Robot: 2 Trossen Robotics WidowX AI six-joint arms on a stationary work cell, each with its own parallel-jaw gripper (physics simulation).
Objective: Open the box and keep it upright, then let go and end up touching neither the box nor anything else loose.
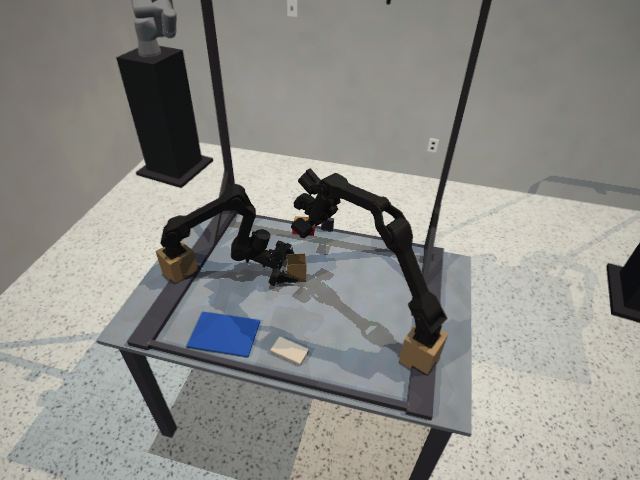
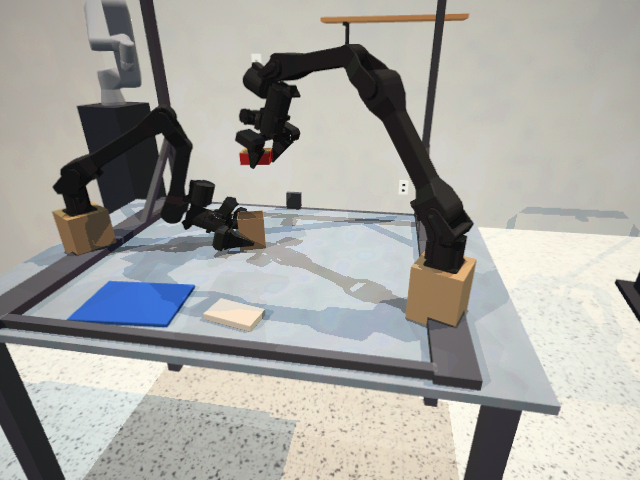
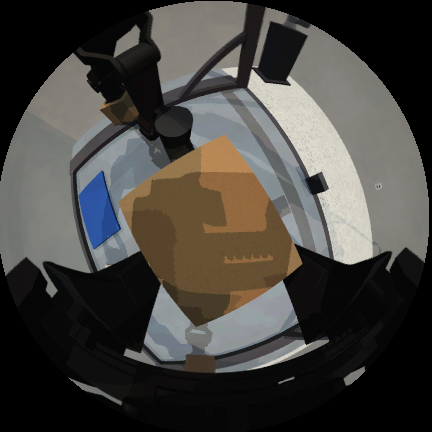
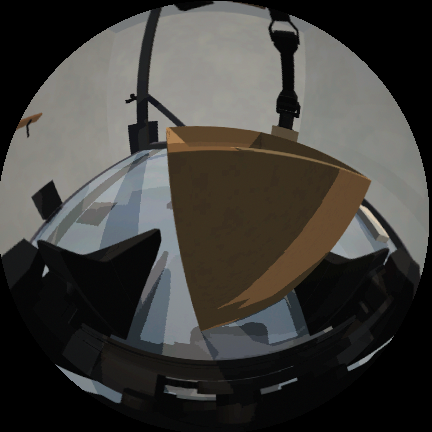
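Note:
The box is brown, stands upright on the table and is open at the top. Its lid, brown with a red side, is off and high above the table. My left gripper is shut on the lid, above and behind the box. My right gripper is open and low at the box's left side, its fingertips close to the box; whether they touch it is hard to tell. The box's inner bottom is hidden.
A blue mat lies at the front left of the table. A cream block lies to its right. A small black cube is at the table's back edge. Dark posts rise at the table's sides.

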